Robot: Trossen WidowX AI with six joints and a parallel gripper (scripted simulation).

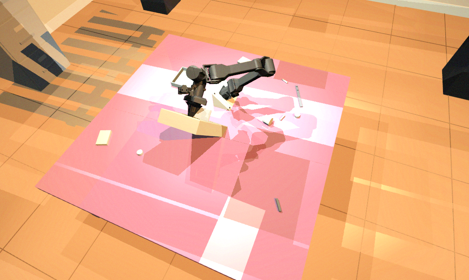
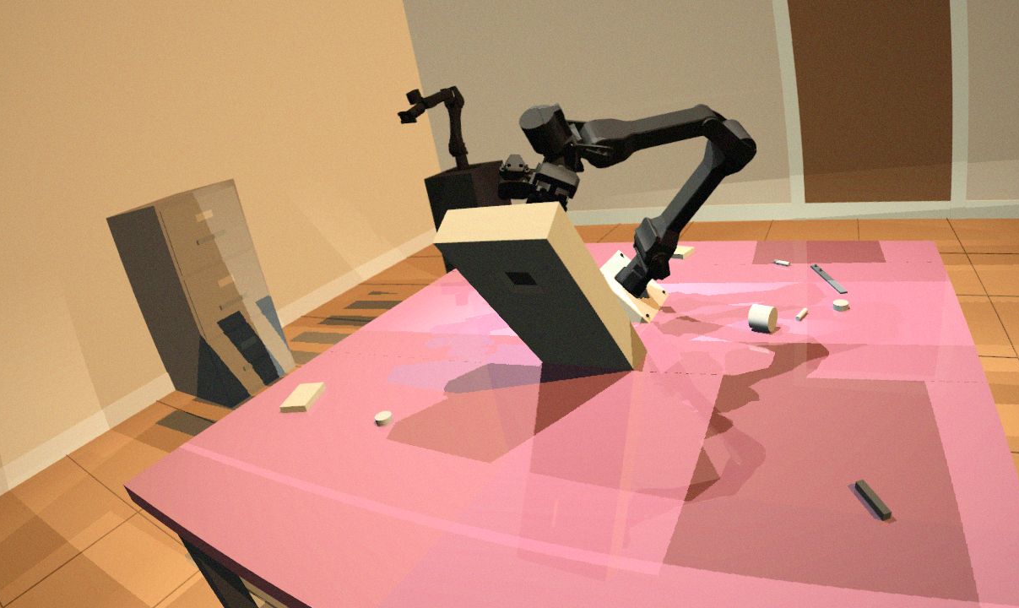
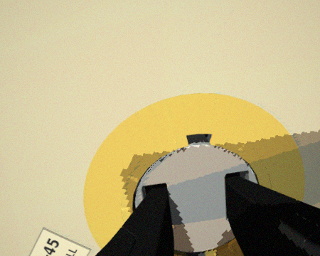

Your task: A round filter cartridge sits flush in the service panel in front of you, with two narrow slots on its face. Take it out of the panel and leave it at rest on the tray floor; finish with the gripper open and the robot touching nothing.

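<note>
Now: the service panel 80 mm below my gripper tip and 40 mm behind it. Round my gripper tip: pale blue tray: 430 mm behind, 280 mm to the right, 240 mm below.
</note>
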